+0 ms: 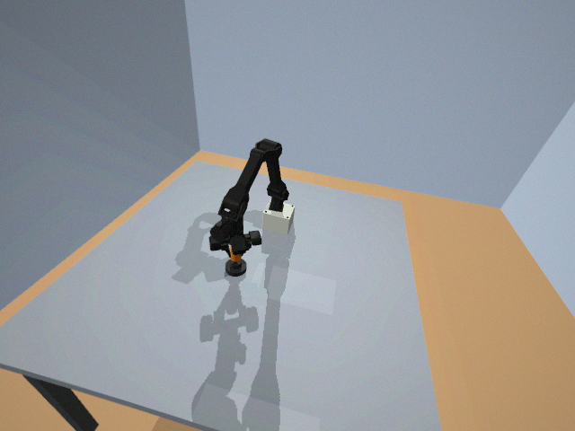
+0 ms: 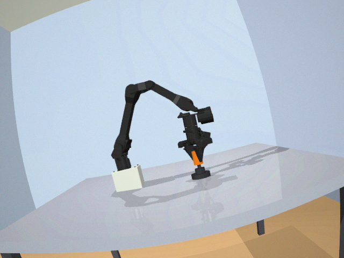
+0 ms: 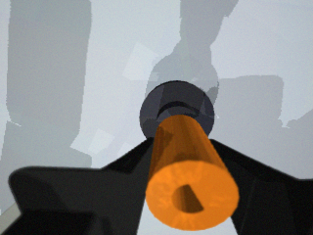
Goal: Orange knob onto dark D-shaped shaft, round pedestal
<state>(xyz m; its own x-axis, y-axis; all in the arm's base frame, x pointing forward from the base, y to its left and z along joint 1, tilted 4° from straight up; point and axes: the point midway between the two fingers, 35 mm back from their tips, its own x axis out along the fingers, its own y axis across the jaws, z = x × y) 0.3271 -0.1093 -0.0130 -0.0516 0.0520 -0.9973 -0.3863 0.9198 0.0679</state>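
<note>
Right now my gripper tip is 2 cm below the orange knob. Round my gripper tip: dark round pedestal (4 cm below).
</note>
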